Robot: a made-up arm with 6 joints. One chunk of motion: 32 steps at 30 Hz.
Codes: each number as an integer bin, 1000 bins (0 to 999) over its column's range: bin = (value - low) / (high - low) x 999, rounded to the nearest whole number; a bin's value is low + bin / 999 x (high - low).
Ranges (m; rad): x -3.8..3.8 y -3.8..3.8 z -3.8..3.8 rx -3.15..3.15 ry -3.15..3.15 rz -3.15..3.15
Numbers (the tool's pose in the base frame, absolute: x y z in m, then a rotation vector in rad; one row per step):
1: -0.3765 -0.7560 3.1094 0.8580 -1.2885 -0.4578
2: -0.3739 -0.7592 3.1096 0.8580 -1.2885 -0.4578
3: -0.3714 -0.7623 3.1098 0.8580 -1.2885 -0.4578
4: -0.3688 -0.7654 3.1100 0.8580 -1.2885 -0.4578
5: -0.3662 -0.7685 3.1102 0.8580 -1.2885 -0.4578
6: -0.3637 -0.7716 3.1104 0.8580 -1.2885 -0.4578
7: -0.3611 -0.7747 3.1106 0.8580 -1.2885 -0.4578
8: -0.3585 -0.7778 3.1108 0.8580 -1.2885 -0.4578
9: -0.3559 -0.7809 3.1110 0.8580 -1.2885 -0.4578
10: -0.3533 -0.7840 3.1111 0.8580 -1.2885 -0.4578
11: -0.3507 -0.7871 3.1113 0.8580 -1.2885 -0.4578
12: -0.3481 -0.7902 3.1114 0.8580 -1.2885 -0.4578
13: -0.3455 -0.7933 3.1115 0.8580 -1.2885 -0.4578
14: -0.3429 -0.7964 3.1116 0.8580 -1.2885 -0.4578
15: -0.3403 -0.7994 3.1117 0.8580 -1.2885 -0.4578
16: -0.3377 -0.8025 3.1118 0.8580 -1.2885 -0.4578
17: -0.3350 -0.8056 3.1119 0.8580 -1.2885 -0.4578
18: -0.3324 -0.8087 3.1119 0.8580 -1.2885 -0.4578
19: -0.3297 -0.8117 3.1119 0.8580 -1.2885 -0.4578
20: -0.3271 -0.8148 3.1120 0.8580 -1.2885 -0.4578
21: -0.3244 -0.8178 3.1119 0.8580 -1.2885 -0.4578
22: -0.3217 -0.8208 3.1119 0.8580 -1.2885 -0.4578
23: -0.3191 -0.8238 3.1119 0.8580 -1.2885 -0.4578
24: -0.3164 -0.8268 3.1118 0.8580 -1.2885 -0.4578
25: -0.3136 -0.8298 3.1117 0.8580 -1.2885 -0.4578
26: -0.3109 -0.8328 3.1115 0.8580 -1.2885 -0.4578
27: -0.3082 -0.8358 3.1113 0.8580 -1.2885 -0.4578
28: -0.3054 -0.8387 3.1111 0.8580 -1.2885 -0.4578
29: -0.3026 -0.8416 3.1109 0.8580 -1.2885 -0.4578
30: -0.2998 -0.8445 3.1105 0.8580 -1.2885 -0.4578
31: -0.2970 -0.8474 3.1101 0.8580 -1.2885 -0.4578
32: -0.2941 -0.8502 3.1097 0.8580 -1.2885 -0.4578
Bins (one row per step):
1: 450 400 908 636 295 427
2: 450 400 908 636 295 427
3: 451 399 908 636 295 427
4: 451 399 908 636 295 427
5: 451 398 908 636 295 427
6: 452 398 908 636 295 427
7: 452 398 908 636 295 427
8: 452 397 908 636 295 427
9: 453 397 908 636 295 427
10: 453 396 908 636 295 427
11: 453 396 908 636 295 427
12: 454 396 908 636 295 427
13: 454 395 908 636 295 427
14: 454 395 909 636 295 427
15: 455 394 909 636 295 427
16: 455 394 909 636 295 427
17: 455 394 909 636 295 427
18: 456 393 909 636 295 427
19: 456 393 909 636 295 427
20: 457 392 909 636 295 427
21: 457 392 909 636 295 427
22: 457 392 909 636 295 427
23: 458 391 909 636 295 427
24: 458 391 909 636 295 427
25: 458 390 909 636 295 427
26: 459 390 908 636 295 427
27: 459 390 908 636 295 427
28: 459 389 908 636 295 427
29: 460 389 908 636 295 427
30: 460 388 908 636 295 427
31: 460 388 908 636 295 427
32: 461 388 908 636 295 427

